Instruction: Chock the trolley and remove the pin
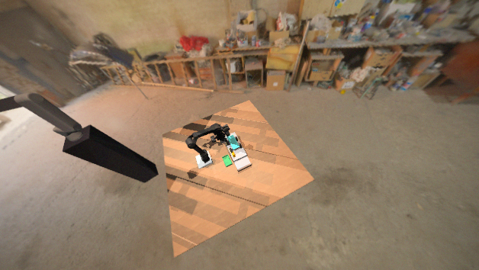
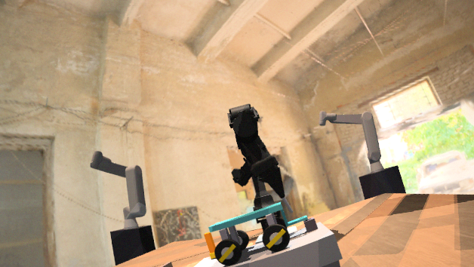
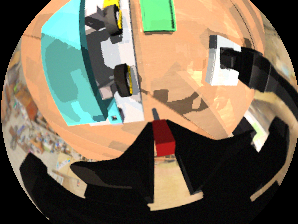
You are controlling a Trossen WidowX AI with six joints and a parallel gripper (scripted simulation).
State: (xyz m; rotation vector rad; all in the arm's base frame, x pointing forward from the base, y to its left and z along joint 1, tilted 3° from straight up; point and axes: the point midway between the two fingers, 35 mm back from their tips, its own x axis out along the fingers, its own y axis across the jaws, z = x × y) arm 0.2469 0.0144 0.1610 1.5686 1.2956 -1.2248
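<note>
My gripper tip is 180 mm above the green tray, 170 mm to the left of it and 70 mm past it. Round my gripper tip: grey ramp: 120 mm below, 100 mm to the right, 80 mm ahead; red-headed stop pin: right at my gripper tip; trolley: 100 mm to the right, 80 mm ahead, 60 mm below.
</note>
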